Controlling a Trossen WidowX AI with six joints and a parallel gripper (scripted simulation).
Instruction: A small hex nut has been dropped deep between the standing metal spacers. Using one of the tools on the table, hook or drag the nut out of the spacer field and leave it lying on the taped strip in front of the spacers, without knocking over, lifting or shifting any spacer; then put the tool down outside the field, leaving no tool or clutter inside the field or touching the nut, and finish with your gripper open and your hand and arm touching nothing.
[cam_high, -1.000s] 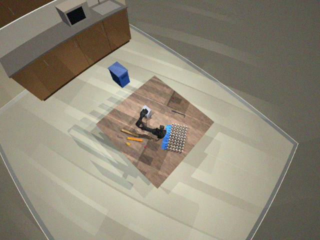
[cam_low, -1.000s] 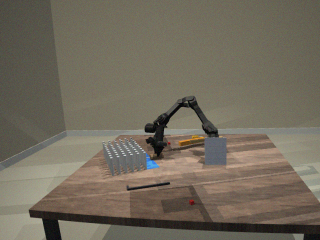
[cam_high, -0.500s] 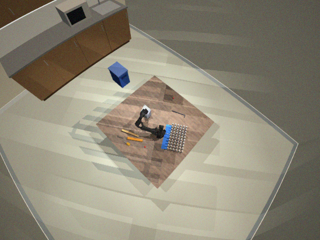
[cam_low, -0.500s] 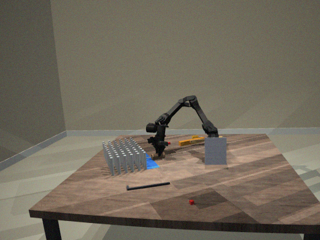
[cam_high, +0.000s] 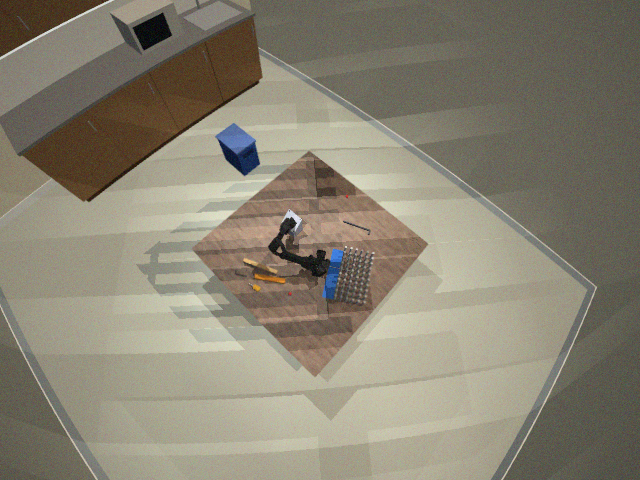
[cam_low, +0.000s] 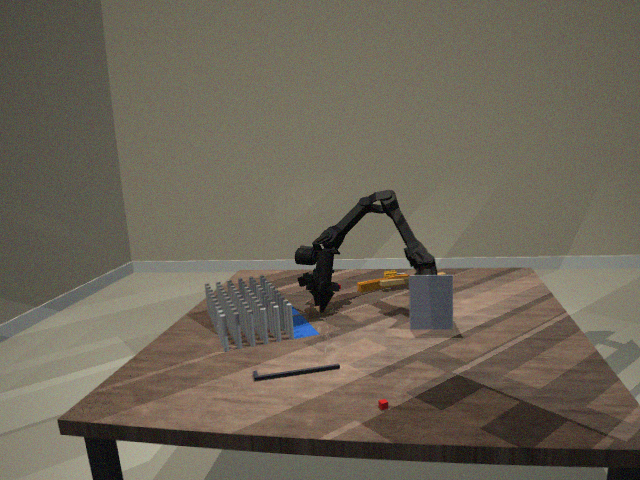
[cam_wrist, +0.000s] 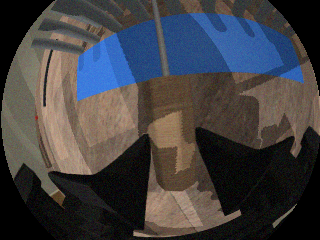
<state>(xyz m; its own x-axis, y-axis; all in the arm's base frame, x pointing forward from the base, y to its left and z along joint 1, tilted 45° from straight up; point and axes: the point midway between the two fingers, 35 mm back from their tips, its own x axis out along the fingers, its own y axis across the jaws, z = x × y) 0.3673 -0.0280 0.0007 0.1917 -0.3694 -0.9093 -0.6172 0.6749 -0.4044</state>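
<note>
The blue taped strip is 10 cm ahead of my gripper tip, 2 cm to the left of it and 2 cm below it. From my gripper tip the other things lie so: pick tool (8 cm ahead, 6 cm to the left).
</note>
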